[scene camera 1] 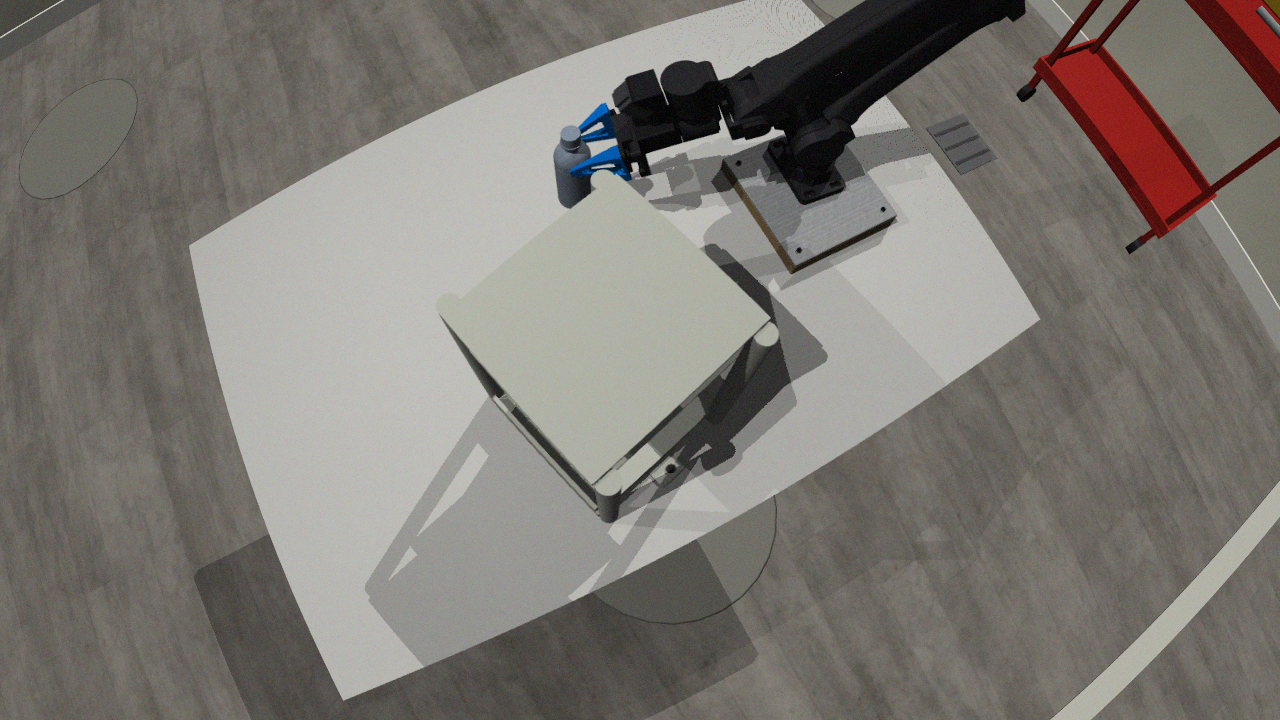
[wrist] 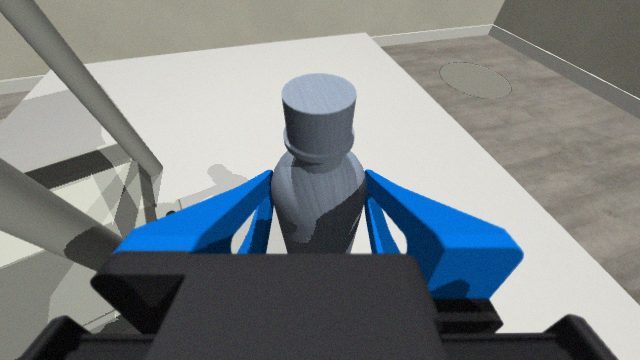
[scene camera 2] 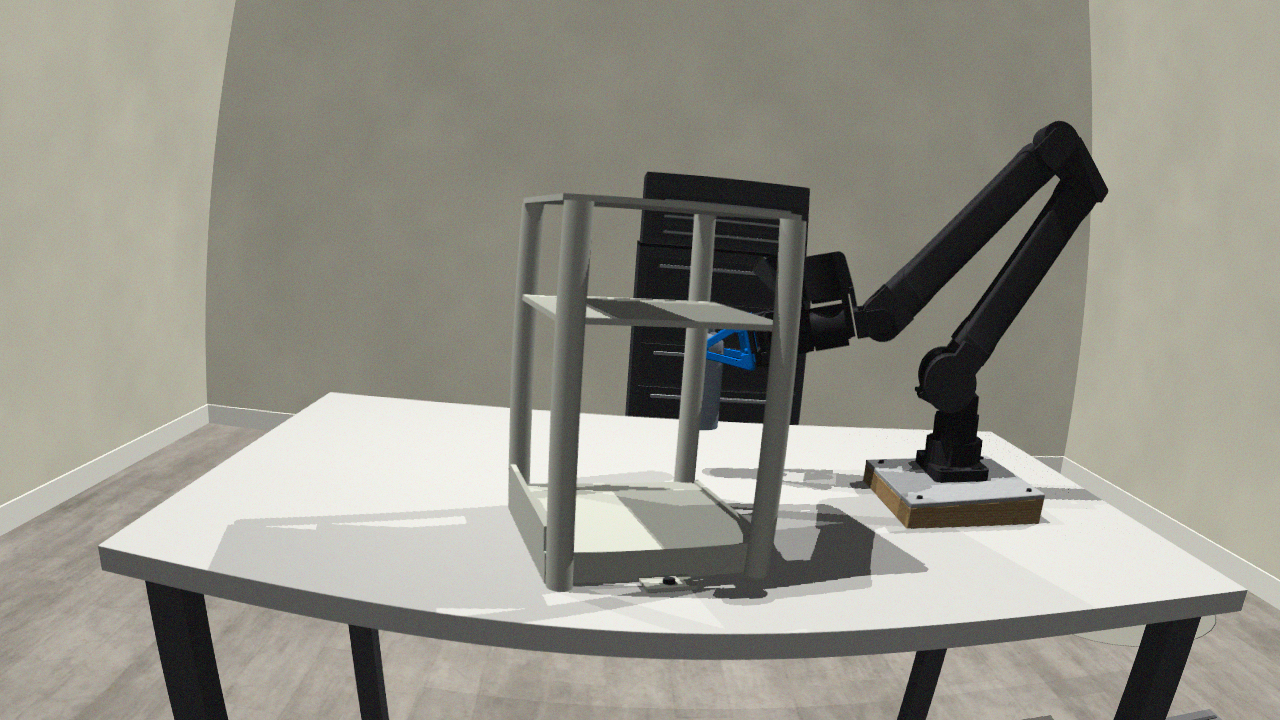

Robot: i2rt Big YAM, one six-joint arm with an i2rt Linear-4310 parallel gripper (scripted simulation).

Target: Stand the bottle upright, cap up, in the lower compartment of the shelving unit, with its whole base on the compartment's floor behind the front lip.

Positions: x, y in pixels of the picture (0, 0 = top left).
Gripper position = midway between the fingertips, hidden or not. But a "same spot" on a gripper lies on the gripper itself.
my gripper: scene camera 1; wrist 318, 179; scene camera 2
bottle: scene camera 1 571, 190; wrist; scene camera 2
same spot on bottle: (wrist: 318, 187) = (scene camera 2: 716, 333)
same spot on my gripper: (scene camera 2: 748, 339) = (scene camera 1: 625, 167)
